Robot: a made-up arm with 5 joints.
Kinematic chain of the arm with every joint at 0, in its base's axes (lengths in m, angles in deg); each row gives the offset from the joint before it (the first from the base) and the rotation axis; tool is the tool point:
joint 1: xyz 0 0 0.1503 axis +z
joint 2: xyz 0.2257 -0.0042 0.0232 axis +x
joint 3: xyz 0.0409 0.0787 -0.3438 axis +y
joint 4: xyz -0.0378 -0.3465 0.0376 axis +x
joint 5: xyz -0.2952 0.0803 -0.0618 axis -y
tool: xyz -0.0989 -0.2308 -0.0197
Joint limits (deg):
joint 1: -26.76..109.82
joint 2: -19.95..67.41
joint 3: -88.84..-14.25
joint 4: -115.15..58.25
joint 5: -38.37..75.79
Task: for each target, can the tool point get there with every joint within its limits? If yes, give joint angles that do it. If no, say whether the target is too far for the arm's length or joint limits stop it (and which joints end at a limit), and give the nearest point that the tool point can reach.
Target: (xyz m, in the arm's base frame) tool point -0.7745 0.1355 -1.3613
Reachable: no: too far | nearest point -0.4305 0.1377 -0.6365 | short by 0.802 m
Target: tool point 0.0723 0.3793 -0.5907
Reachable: yes | joints -0.15 55.25 -80.68 -58.05 -5.02
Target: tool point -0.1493 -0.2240 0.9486
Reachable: no: joint limits stop it (at a limit: joint 2, joint 3, joint 4, joint 5) | nearest point -0.2315 -0.3473 0.1131 | short by 0.849 m
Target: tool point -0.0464 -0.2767 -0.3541
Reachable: yes | joints 19.88 24.31 -30.96 -85.48 59.44
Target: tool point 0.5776 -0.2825 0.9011
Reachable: no: joint limits stop it (at a limit: joint 2, joint 3, joint 5) | nearest point 0.4102 -0.2006 0.1080 | short by 0.815 m
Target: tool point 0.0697 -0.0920 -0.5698
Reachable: yes | joints 47.91 26.18 -28.77 -3.04 47.69
